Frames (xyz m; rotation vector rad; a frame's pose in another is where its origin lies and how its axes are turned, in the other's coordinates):
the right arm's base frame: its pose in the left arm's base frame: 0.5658 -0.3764 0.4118 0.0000 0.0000 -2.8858
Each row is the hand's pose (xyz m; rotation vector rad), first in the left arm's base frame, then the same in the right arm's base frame.
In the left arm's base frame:
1: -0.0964 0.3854 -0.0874 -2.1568 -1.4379 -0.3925
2: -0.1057 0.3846 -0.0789 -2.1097 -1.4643 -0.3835
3: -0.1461 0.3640 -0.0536 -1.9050 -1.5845 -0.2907
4: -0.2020 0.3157 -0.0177 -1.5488 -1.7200 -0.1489
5: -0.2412 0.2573 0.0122 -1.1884 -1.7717 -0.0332
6: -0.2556 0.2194 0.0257 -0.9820 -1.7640 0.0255
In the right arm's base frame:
1: 0.4479 -0.9046 -0.4992 1.2014 -2.4242 0.6696
2: 0.4571 -0.9061 -0.4907 1.2433 -2.3949 0.7049
3: 0.5014 -0.8964 -0.4654 1.4506 -2.2836 0.8650
4: 0.5677 -0.8638 -0.4295 1.7528 -2.0400 1.1433
5: 0.6204 -0.8173 -0.3996 1.9767 -1.7293 1.4316
6: 0.6439 -0.7842 -0.3861 2.0650 -1.5242 1.6047

